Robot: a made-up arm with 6 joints.
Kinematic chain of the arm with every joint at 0, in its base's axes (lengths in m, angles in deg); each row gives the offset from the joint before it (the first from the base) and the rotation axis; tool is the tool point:
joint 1: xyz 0 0 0.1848 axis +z
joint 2: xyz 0 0.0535 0 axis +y
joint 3: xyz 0 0 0.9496 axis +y
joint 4: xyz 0 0 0.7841 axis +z
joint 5: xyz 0 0 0 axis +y
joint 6: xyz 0 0 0.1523 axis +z
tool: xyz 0 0 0
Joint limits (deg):
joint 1: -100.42..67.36
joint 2: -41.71..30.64
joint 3: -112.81..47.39
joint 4: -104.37..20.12
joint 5: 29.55..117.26
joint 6: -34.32..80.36
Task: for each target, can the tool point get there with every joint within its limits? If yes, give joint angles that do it. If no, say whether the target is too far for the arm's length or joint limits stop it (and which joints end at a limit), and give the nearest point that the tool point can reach.
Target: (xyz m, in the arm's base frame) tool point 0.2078 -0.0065 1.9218
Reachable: yes | joints 19.69 18.00 -28.89 -65.39 69.37 53.44
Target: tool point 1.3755 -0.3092 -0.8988
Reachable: no: joint limits stop it (at a limit: joint 2, joint 3) | nearest point 1.2330 -0.2772 1.0126 | short by 1.917 m
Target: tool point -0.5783 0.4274 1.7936
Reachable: yes | joints -41.29 -31.75 10.22 -50.99 74.44 40.28
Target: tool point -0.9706 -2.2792 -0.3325
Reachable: no: too far | nearest point -0.5740 -1.2750 0.3848 | short by 1.296 m
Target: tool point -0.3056 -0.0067 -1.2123
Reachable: no: joint limits stop it (at a limit: joint 2, joint 3, joint 4, joint 5) | nearest point -1.0093 -0.0221 0.0582 | short by 1.452 m
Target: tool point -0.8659 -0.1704 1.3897
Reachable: yes | joints 13.47 -8.75 -72.46 -6.64 95.55 52.20
